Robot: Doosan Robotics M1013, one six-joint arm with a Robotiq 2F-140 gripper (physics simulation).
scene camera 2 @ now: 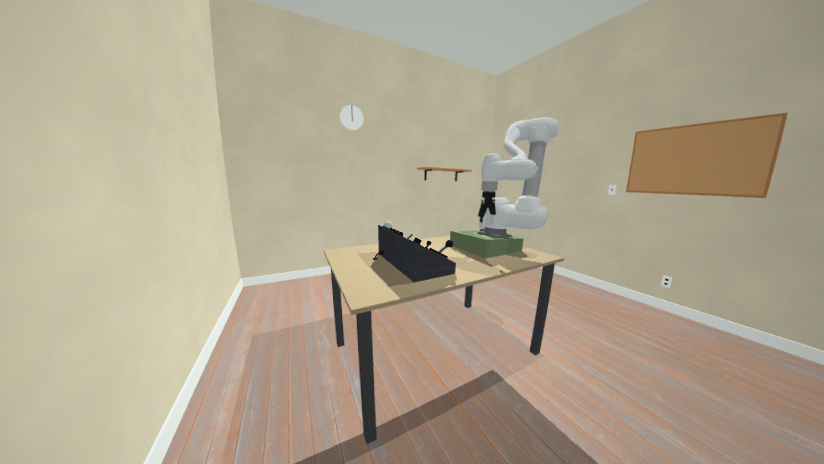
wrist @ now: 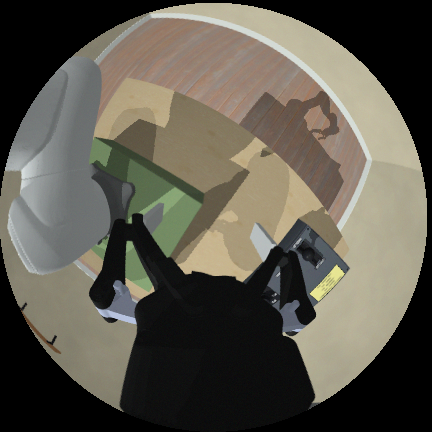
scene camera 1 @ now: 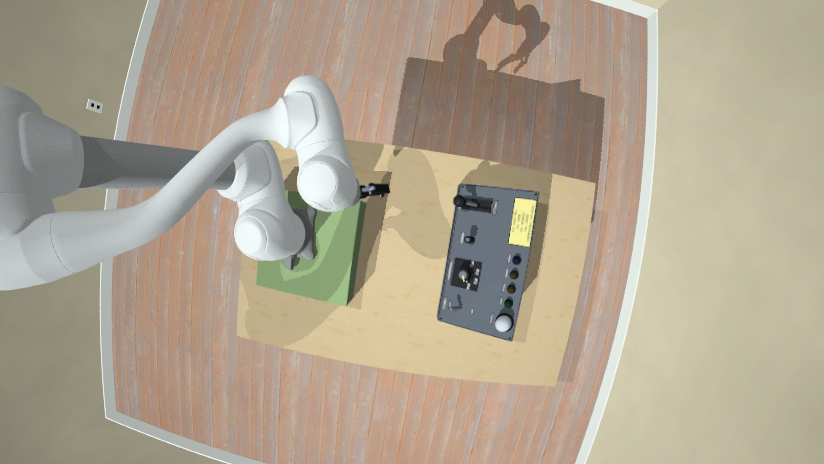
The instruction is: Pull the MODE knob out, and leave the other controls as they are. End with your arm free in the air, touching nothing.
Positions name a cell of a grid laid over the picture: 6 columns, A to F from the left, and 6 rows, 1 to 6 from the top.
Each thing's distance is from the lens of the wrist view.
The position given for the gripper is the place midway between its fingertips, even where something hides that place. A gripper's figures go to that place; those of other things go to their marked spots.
gripper (wrist: C4): 20 cm
dark control panel (wrist: E4): 57 cm
